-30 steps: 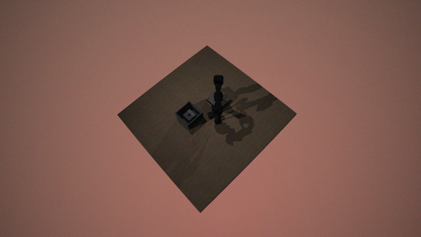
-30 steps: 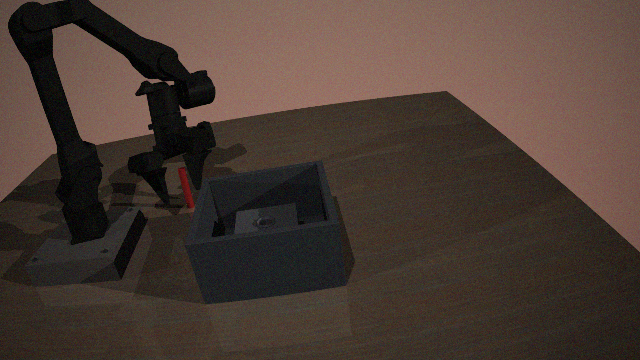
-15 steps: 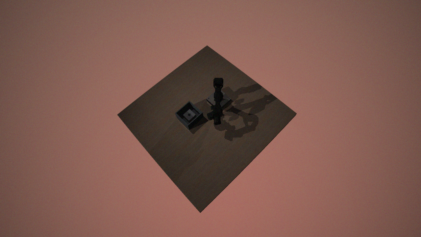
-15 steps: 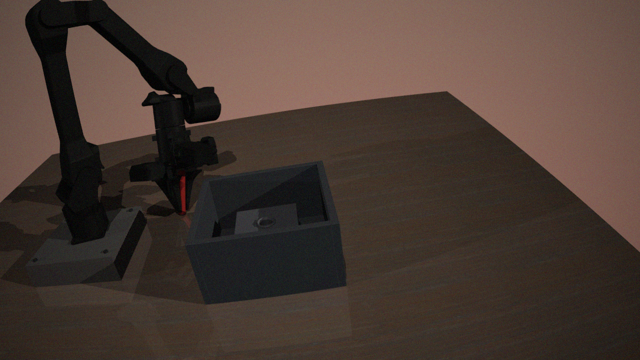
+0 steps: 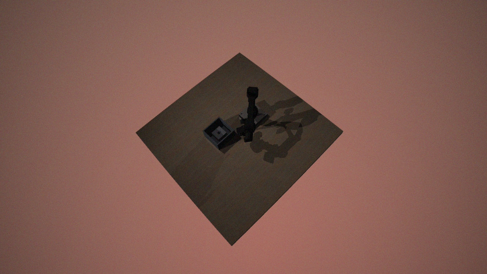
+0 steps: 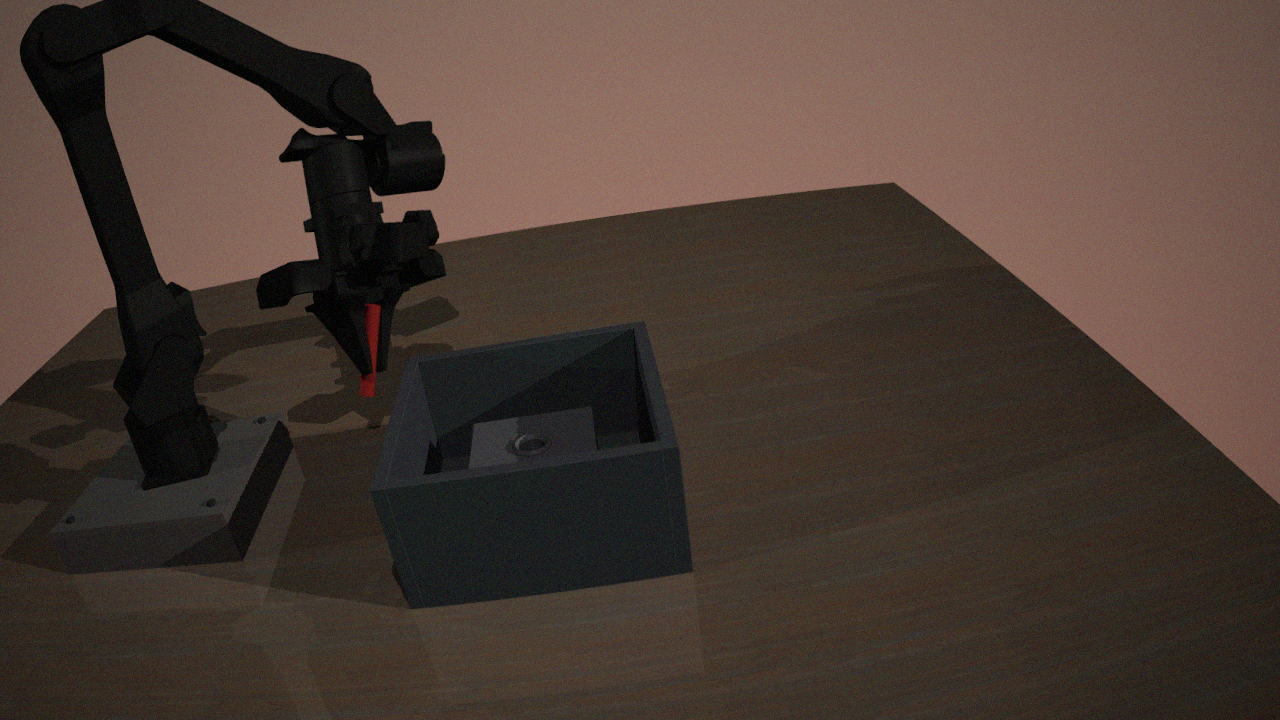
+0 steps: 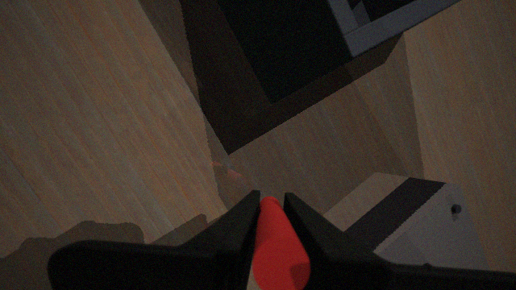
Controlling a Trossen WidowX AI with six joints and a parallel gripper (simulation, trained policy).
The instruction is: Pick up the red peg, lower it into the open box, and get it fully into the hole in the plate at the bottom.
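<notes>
My gripper tip is 11 cm short of the grey plate, 17 cm to the left of it and 2 cm above it. The rest, counted from my gripper tip: dark box (11 cm ahead, 17 cm to the right, 4 cm below); then red peg (1 cm to the left, 2 cm above).
</notes>
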